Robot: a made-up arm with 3 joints. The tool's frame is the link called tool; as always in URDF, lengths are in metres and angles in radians.
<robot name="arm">
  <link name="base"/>
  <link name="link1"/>
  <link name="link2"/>
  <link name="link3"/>
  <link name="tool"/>
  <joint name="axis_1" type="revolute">
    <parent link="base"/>
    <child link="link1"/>
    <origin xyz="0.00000 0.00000 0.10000" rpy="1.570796 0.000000 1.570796"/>
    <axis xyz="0 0 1"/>
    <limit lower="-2.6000" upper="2.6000" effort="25" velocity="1.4"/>
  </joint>
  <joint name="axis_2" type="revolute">
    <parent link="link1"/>
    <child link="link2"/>
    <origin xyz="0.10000 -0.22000 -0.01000" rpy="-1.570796 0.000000 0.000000"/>
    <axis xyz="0 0 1"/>
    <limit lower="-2.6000" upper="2.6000" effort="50" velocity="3"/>
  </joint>
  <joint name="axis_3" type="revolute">
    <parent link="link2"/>
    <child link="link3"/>
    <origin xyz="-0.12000 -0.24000 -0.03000" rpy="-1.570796 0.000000 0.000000"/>
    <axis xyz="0 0 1"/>
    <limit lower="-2.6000" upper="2.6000" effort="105" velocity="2.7"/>
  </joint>
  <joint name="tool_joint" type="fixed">
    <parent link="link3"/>
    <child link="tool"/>
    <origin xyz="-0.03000 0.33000 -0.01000" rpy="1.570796 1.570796 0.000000"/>
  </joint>
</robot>
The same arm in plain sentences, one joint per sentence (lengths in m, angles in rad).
The arm has three revolute joints in a row. What follows holds with every joint at zero, and every direction is one of the base frame's. The first joint is mounted 0.1 m along +z from the base frame's origin and turns about +x, from -2.6 to 2.6 rad. The second joint is mounted 0.01 m along -x and 0.1 m along +y and 0.22 m along -z from the first joint and turns about +z, from -2.6 to 2.6 rad. The third joint is mounted 0.24 m along +x and 0.12 m along -y and 0.03 m along -z from the second joint and turns about -x, from -2.6 to 2.6 rad. The tool frame, which is the frame that the pose is given for, is mounted 0.01 m along +x and 0.03 m along -y and 0.33 m along -z from the third joint; its axes are the base frame's turned by roll 0, pitch 0 and yaw 0 rad (as in URDF: about the fixed x, then y, then z).
